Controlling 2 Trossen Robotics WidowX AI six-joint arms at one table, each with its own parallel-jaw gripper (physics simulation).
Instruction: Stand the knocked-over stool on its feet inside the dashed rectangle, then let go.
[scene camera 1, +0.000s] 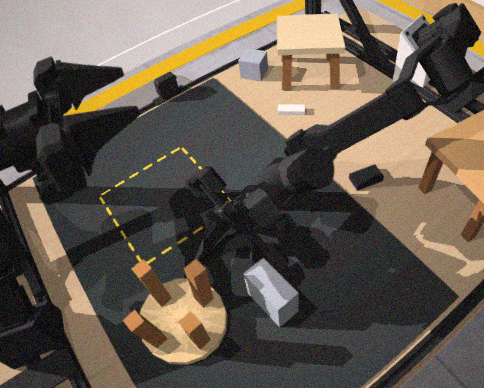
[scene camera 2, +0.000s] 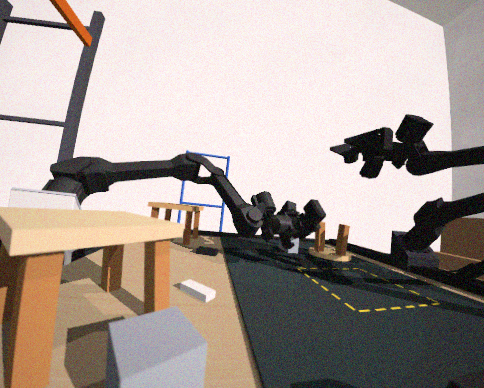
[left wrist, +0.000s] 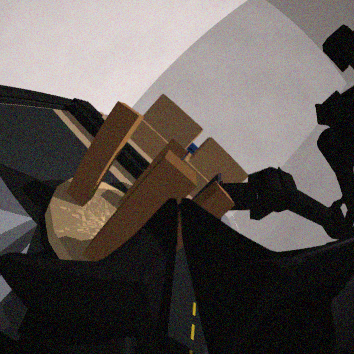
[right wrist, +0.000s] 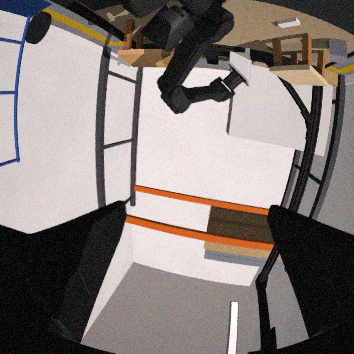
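Seen in the pictures: left gripper, fingertip midpoint: (scene camera 1: 197, 263) (scene camera 2: 319, 227) (left wrist: 177, 205); right gripper, fingertip midpoint: (scene camera 1: 130, 89) (scene camera 2: 336, 144) (right wrist: 199, 211); left arm's base, link origin: (scene camera 1: 425, 41) (scene camera 2: 54, 207) (right wrist: 238, 74); right arm's base, link origin: (scene camera 1: 11, 322) (scene camera 2: 414, 243).
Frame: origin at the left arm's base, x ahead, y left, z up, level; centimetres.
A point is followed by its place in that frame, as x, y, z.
The stool (scene camera 1: 183, 331) {74.9, 1.8, -8.0} (scene camera 2: 329, 253) {70.4, -2.7, -7.8} (left wrist: 75, 218) {71.0, 3.6, -7.9} lies upside down on the dark mat (scene camera 1: 221, 127) {40.0, -24.4, -9.5}. Its round seat is flat on the mat and its brown legs point up. It sits just outside the near corner of the dashed yellow rectangle (scene camera 1: 148, 166) (scene camera 2: 379, 309). My left gripper (scene camera 1: 196, 252) {67.6, -0.4, 0.2} (scene camera 2: 296, 231) (left wrist: 177, 205) {67.6, -0.4, 0.2} is low by the stool. Its fingers are shut and their tips sit next to one leg, holding nothing. My right gripper (scene camera 1: 125, 92) {63.8, -8.2, 24.5} (scene camera 2: 346, 152) (right wrist: 199, 211) {63.8, -8.2, 24.5} is open and empty, raised high away from the stool.
A grey block (scene camera 1: 271, 290) {63.2, 9.2, -2.5} lies on the mat right of the stool, under the left arm. On the tan floor stand a square wooden table (scene camera 1: 310, 32) {14.7, -20.3, 1.5} (scene camera 2: 106, 227) {17.3, -27.3, 1.5}, a grey cube (scene camera 1: 253, 63) {23.9, -29.3, -5.1} (scene camera 2: 156, 346) {22.0, -32.5, -4.9}, a white slab (scene camera 1: 291, 109) {27.8, -15.7, -8.8} (scene camera 2: 198, 289) {27.4, -17.0, -8.8} and a black block (scene camera 1: 366, 176) {33.8, 6.3, -8.6}.
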